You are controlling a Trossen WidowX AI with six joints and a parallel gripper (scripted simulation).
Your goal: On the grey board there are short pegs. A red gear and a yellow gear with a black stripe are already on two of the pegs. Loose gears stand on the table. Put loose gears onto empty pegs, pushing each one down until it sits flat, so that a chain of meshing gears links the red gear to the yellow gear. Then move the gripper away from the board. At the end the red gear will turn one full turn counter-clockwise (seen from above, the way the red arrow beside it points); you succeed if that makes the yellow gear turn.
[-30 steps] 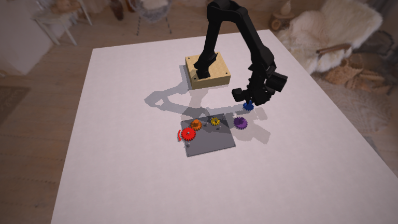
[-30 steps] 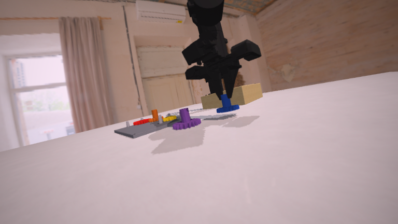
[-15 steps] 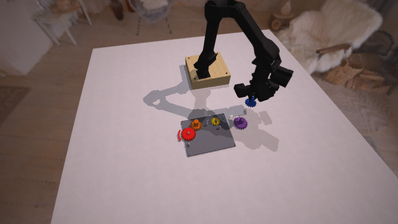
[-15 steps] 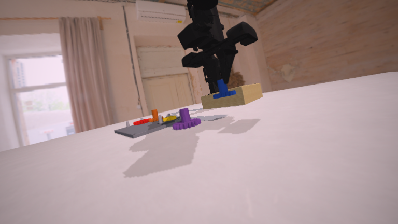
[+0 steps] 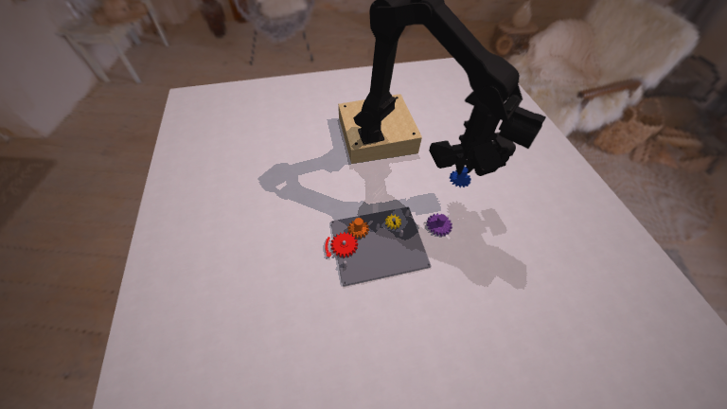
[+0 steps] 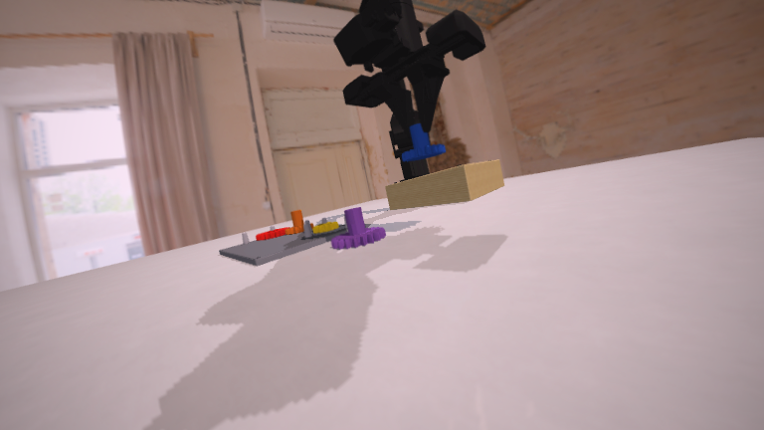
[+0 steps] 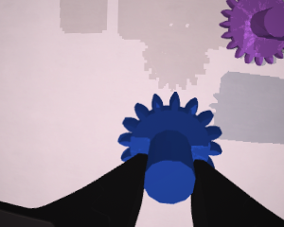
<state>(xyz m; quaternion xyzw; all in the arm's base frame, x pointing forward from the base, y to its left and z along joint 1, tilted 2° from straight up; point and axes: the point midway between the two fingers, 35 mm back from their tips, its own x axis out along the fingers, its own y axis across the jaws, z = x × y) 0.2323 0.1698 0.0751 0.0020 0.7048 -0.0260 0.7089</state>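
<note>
My gripper tip is 40 mm short of the yellow gear, 180 mm to the left of it and 100 mm above it. The rest, counted from my gripper tip: purple gear 70 mm ahead, 70 mm to the right, 100 mm below; then orange gear 30 mm ahead, 270 mm to the right, 90 mm below; then blue gear 10 mm below.
</note>
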